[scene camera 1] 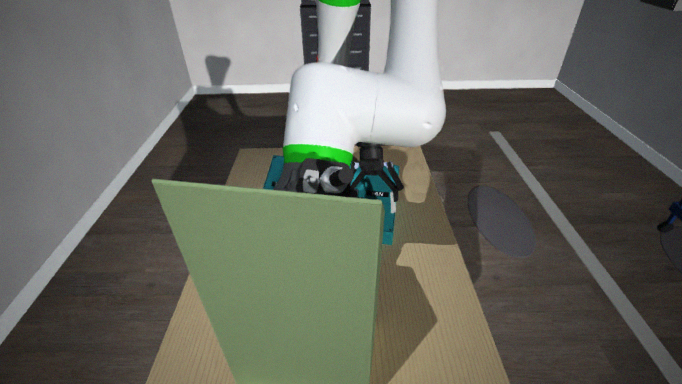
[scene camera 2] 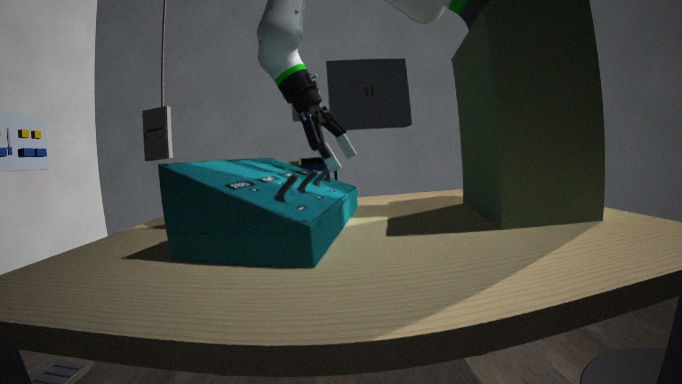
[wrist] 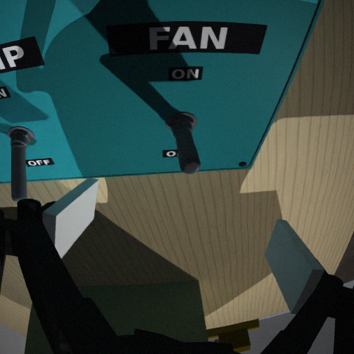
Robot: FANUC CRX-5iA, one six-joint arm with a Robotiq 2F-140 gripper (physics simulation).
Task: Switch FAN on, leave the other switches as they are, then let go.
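My gripper and a teal switch console in sight. Scene camera 1: gripper visible too. Wrist view: gripper visible as well.
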